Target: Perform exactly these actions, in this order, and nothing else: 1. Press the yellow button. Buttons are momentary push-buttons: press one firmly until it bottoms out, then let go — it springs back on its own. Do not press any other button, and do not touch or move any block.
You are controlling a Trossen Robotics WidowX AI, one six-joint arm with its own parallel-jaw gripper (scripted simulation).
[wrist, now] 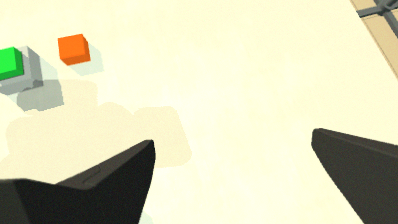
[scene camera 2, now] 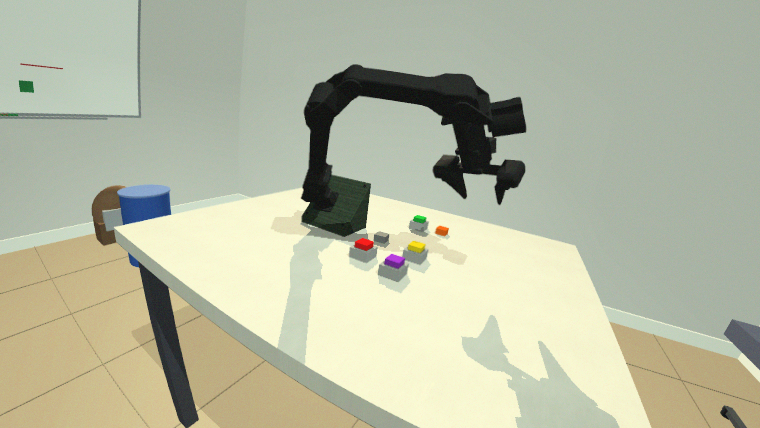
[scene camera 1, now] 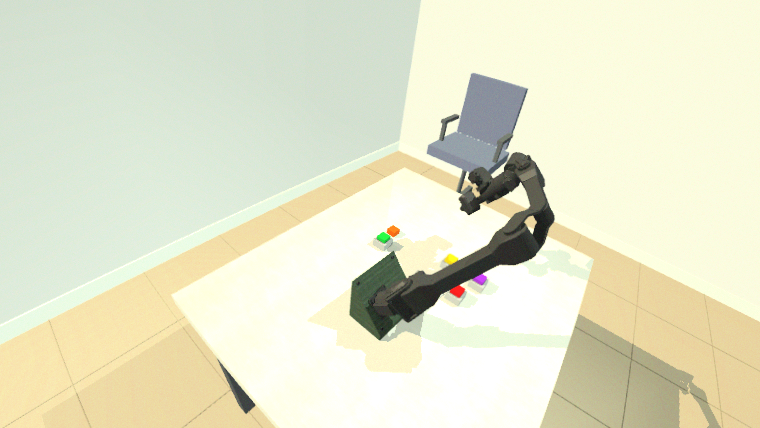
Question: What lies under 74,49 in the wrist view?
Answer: A small orange block.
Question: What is my gripper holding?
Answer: Nothing.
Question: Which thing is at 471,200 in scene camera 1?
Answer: My gripper.
